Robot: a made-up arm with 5 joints. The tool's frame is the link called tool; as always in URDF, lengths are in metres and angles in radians. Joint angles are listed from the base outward.
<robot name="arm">
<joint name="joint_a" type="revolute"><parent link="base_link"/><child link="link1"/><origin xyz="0 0 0.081"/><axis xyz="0 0 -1"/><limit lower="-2.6" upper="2.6"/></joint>
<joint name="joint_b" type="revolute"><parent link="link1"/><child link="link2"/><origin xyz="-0.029 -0.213 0.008"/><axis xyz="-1 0 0"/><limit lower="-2.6" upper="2.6"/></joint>
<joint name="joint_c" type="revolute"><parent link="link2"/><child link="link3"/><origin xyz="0.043 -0.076 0.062"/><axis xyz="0 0 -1"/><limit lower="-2.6" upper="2.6"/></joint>
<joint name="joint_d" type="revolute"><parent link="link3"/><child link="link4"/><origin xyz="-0.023 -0.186 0.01"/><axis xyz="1 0 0"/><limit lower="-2.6" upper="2.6"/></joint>
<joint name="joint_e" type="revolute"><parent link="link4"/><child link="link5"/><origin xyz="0.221 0.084 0.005"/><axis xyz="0 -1 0"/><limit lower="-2.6" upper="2.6"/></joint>
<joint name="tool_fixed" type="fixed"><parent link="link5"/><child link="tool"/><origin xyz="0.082 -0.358 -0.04"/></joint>
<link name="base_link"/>
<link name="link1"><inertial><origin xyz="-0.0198 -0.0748 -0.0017"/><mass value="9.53"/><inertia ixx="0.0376" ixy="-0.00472" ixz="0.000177" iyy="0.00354" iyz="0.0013" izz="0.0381"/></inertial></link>
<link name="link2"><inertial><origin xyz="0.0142 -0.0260 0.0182"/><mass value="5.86"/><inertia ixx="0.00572" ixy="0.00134" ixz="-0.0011" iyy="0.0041" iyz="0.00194" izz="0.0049"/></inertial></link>
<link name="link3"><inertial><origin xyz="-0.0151 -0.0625 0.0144"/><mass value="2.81"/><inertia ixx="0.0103" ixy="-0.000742" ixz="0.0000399" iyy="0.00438" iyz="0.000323" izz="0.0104"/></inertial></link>
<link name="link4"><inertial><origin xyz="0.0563 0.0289 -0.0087"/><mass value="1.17"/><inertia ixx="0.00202" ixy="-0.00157" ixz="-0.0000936" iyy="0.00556" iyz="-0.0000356" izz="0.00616"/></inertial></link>
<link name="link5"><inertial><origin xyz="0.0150 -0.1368 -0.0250"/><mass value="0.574"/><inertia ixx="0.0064" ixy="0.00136" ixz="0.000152" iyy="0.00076" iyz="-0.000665" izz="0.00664"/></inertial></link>
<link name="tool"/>
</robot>
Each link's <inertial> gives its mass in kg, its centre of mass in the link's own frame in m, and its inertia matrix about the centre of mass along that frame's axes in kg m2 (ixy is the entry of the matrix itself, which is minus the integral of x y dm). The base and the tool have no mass. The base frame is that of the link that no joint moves.
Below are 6 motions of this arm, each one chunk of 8 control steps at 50 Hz.
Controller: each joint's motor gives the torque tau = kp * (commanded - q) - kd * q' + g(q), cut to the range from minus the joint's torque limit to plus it. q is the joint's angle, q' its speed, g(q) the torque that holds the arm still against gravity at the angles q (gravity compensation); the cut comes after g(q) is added. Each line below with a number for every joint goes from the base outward.
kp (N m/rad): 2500 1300 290 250 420
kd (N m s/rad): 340 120 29 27 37
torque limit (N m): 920 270 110 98 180
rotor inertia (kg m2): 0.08 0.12 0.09 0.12 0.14
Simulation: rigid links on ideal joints. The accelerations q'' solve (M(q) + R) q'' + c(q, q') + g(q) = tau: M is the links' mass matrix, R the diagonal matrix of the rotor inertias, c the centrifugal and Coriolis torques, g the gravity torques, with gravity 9.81 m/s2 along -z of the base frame. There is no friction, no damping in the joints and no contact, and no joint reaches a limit. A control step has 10 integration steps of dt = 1/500 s. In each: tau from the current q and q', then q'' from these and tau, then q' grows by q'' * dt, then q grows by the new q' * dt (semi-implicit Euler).
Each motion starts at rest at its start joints. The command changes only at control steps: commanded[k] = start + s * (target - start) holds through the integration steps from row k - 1 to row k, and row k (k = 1, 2, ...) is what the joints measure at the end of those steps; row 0 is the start. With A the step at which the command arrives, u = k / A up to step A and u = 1 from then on. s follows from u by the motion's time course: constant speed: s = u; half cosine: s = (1 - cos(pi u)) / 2; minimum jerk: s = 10 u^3 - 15 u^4 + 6 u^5; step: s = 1 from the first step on.
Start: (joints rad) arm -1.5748 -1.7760 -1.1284 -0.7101 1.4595
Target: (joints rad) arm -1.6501 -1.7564 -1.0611 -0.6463 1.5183
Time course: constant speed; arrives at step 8
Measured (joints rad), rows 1 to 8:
1: -1.5761 -1.7755 -1.1272 -0.7089 1.4609
2: -1.5784 -1.7746 -1.1246 -0.7066 1.4636
3: -1.5818 -1.7734 -1.1209 -0.7032 1.4672
4: -1.5860 -1.7719 -1.1163 -0.6991 1.4716
5: -1.5909 -1.7703 -1.1109 -0.6942 1.4767
6: -1.5965 -1.7685 -1.1050 -0.6888 1.4822
7: -1.6025 -1.7666 -1.0986 -0.6830 1.4881
8: -1.6091 -1.7646 -1.0918 -0.6768 1.4943

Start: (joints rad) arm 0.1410 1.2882 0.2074 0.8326 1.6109
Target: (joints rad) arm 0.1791 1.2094 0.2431 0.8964 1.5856
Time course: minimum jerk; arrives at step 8
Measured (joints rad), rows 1 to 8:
1: 0.1411 1.2880 0.2075 0.8327 1.6108
2: 0.1416 1.2865 0.2079 0.8337 1.6103
3: 0.1429 1.2826 0.2093 0.8363 1.6091
4: 0.1453 1.2761 0.2118 0.8408 1.6069
5: 0.1485 1.2673 0.2153 0.8471 1.6040
6: 0.1521 1.2576 0.2195 0.8542 1.6008
7: 0.1558 1.2483 0.2238 0.8613 1.5977
8: 0.1590 1.2406 0.2276 0.8675 1.5952

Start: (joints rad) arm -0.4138 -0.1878 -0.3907 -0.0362 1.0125
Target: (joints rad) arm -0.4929 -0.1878 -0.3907 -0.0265 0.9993
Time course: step
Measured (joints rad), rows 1 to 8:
1: -0.4238 -0.1878 -0.3868 -0.0348 1.0100
2: -0.4334 -0.1878 -0.3877 -0.0333 1.0078
3: -0.4417 -0.1878 -0.3888 -0.0321 1.0060
4: -0.4489 -0.1878 -0.3896 -0.0311 1.0046
5: -0.4550 -0.1878 -0.3902 -0.0303 1.0035
6: -0.4603 -0.1878 -0.3907 -0.0297 1.0026
7: -0.4649 -0.1878 -0.3910 -0.0291 1.0019
8: -0.4688 -0.1878 -0.3912 -0.0286 1.0014

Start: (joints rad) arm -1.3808 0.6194 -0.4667 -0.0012 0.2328
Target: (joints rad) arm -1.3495 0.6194 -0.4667 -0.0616 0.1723
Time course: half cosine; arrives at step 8
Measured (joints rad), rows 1 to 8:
1: -1.3806 0.6194 -0.4667 -0.0015 0.2324
2: -1.3801 0.6194 -0.4669 -0.0029 0.2307
3: -1.3788 0.6194 -0.4670 -0.0056 0.2274
4: -1.3770 0.6194 -0.4672 -0.0099 0.2224
5: -1.3746 0.6194 -0.4673 -0.0154 0.2161
6: -1.3718 0.6194 -0.4673 -0.0217 0.2089
7: -1.3689 0.6194 -0.4672 -0.0281 0.2019
8: -1.3662 0.6194 -0.4670 -0.0339 0.1957

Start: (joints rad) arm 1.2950 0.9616 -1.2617 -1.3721 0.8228
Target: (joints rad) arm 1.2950 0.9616 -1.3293 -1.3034 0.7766
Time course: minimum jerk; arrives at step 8
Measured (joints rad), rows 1 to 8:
1: 1.2950 0.9616 -1.2619 -1.3719 0.8227
2: 1.2950 0.9616 -1.2629 -1.3709 0.8218
3: 1.2950 0.9616 -1.2657 -1.3680 0.8195
4: 1.2950 0.9615 -1.2707 -1.3631 0.8155
5: 1.2951 0.9615 -1.2776 -1.3563 0.8102
6: 1.2951 0.9615 -1.2856 -1.3486 0.8043
7: 1.2950 0.9616 -1.2935 -1.3410 0.7987
8: 1.2950 0.9616 -1.3003 -1.3345 0.7941

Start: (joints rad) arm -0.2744 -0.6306 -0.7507 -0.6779 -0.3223
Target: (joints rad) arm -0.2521 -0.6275 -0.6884 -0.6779 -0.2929
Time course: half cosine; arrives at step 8
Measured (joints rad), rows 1 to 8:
1: -0.2743 -0.6306 -0.7504 -0.6779 -0.3221
2: -0.2739 -0.6305 -0.7491 -0.6779 -0.3213
3: -0.2731 -0.6303 -0.7464 -0.6779 -0.3197
4: -0.2718 -0.6300 -0.7420 -0.6779 -0.3172
5: -0.2701 -0.6297 -0.7361 -0.6779 -0.3141
6: -0.2681 -0.6294 -0.7293 -0.6779 -0.3107
7: -0.2660 -0.6290 -0.7222 -0.6779 -0.3072
8: -0.2641 -0.6287 -0.7158 -0.6779 -0.3043

